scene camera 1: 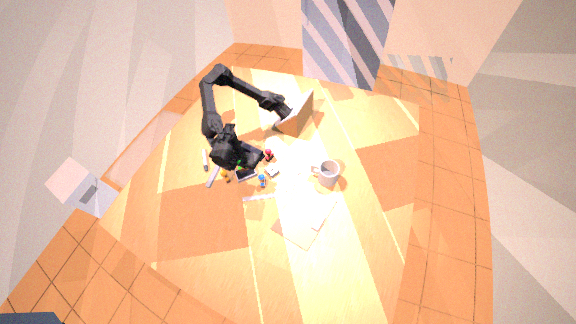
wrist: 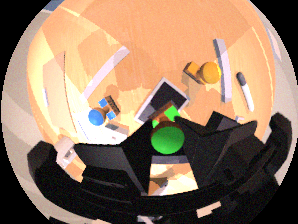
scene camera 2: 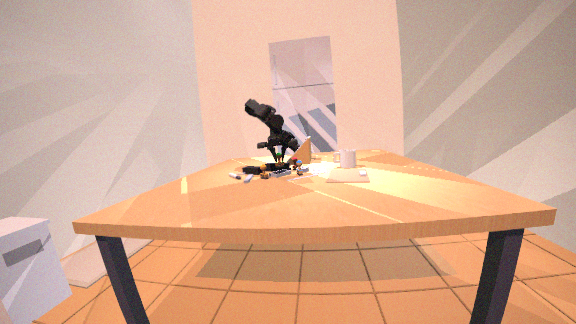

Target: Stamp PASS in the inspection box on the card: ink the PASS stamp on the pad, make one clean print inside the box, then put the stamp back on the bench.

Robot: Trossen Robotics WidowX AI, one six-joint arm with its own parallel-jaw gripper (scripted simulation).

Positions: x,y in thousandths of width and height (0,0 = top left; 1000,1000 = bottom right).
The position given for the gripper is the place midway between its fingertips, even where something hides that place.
In view: the gripper (wrist: 549,538), a green-knobbed stamp (wrist: 562,609), a brown board (scene camera 1: 525,677) and an ink pad (wrist: 552,408).
The brown board is seen too in the wrist view (wrist: 186,422).
